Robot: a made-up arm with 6 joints. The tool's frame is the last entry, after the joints. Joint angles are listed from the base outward. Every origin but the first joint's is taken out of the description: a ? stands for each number. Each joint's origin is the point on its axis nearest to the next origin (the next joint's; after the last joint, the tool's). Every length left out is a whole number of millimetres.
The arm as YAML. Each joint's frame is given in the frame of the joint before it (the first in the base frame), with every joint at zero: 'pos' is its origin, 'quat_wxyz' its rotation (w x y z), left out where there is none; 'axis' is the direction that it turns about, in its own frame. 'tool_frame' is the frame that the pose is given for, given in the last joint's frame.
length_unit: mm
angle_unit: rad
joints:
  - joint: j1
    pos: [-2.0, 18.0, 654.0]
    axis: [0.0, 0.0, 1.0]
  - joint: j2
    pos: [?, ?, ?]
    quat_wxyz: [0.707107, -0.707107, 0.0, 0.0]
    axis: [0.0, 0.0, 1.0]
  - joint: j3
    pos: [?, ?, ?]
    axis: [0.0, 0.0, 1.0]
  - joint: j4
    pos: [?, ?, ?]
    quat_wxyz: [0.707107, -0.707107, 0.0, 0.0]
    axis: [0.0, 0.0, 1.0]
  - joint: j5
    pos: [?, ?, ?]
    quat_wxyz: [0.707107, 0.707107, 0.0, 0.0]
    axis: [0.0, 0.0, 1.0]
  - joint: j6
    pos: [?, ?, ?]
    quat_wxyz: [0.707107, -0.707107, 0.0, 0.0]
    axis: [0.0, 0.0, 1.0]
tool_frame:
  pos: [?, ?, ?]
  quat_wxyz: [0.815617, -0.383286, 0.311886, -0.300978]
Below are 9 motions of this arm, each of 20 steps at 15 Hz.
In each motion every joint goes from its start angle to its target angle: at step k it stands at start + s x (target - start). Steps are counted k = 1, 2, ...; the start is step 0. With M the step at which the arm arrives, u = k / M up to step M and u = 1 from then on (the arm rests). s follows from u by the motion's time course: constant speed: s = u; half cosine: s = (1 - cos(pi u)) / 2; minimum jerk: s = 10 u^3 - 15 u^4 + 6 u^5.
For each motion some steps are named. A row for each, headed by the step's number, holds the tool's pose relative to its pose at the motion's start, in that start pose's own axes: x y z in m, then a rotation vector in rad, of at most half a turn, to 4 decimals.
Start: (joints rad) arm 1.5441 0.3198 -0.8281 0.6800 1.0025 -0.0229
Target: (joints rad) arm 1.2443 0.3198 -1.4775 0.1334 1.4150 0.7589
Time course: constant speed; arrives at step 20
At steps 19, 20:
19: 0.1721 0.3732 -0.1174 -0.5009 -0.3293 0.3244
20: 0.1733 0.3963 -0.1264 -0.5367 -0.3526 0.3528

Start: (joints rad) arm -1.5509 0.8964 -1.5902 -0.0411 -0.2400 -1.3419
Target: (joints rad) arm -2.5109 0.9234 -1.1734 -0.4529 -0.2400 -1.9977
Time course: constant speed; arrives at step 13
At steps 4, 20:
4: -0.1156 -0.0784 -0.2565 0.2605 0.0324 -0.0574
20: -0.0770 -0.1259 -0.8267 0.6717 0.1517 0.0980

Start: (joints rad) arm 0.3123 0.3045 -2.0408 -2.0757 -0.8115 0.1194
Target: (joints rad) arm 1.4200 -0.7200 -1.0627 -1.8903 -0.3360 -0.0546
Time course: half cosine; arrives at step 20
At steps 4, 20:
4: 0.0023 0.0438 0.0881 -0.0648 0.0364 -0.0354
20: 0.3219 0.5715 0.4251 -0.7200 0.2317 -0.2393

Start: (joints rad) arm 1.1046 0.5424 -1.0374 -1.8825 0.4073 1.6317
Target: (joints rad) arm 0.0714 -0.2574 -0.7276 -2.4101 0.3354 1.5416
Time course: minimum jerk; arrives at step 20
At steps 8, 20:
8: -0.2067 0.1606 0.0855 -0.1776 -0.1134 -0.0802
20: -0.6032 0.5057 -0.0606 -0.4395 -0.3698 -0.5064

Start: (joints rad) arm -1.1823 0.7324 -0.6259 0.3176 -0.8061 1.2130
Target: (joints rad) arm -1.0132 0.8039 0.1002 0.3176 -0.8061 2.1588
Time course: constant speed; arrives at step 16
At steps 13, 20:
13: -0.1701 0.3384 0.0202 -0.5794 -0.4797 -0.1558
20: -0.1718 0.4264 0.0216 -0.7515 -0.5300 -0.1553

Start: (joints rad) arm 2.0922 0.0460 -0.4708 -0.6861 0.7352 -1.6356
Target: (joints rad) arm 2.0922 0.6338 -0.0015 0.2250 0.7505 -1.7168
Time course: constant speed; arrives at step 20
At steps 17, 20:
17: 0.4152 -0.2032 0.2251 -0.1321 0.3772 1.0887
20: 0.5011 -0.2076 0.2198 -0.1031 0.3951 1.2916

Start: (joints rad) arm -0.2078 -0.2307 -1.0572 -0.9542 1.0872 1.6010
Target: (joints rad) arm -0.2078 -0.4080 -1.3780 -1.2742 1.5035 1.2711
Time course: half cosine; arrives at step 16
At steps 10, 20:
10: 0.1113 0.2007 0.1277 -0.3004 0.1311 0.0166
20: 0.1347 0.3117 0.1840 -0.4423 0.1275 0.0063

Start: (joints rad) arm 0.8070 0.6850 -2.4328 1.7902 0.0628 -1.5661
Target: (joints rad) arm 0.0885 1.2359 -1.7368 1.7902 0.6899 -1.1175
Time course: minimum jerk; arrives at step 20
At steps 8, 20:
8: -0.3744 0.1078 -0.1057 0.0919 -0.3645 -0.1392
20: -0.7976 0.5822 -0.5952 -0.1245 -1.3856 -0.1696

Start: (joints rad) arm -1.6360 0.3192 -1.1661 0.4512 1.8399 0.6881
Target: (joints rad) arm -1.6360 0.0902 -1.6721 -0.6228 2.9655 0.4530
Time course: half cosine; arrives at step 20
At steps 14, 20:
14: -0.2752 0.2490 -0.1658 -0.6103 -0.3660 -0.2385
20: -0.3749 0.2859 -0.2255 -0.6501 -0.5568 -0.1521

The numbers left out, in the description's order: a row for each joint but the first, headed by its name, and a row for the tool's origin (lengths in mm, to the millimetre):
j2: 28.0 2.0 0.0
j3: 77.0 -414.0 0.0
j4: 97.0 541.0 0.0
j5: -27.0 12.0 0.0
j6: 111.0 182.0 0.0
tool: -20.0 -12.0 0.0

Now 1 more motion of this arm.
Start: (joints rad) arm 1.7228 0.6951 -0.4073 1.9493 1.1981 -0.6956
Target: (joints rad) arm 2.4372 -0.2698 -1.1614 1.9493 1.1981 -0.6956
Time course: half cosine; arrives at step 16
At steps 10, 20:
10: -0.0480 -0.4531 -0.5155 0.8680 0.7334 -0.5792
20: -0.2751 -0.4292 -0.8577 1.3901 0.9142 -0.7509

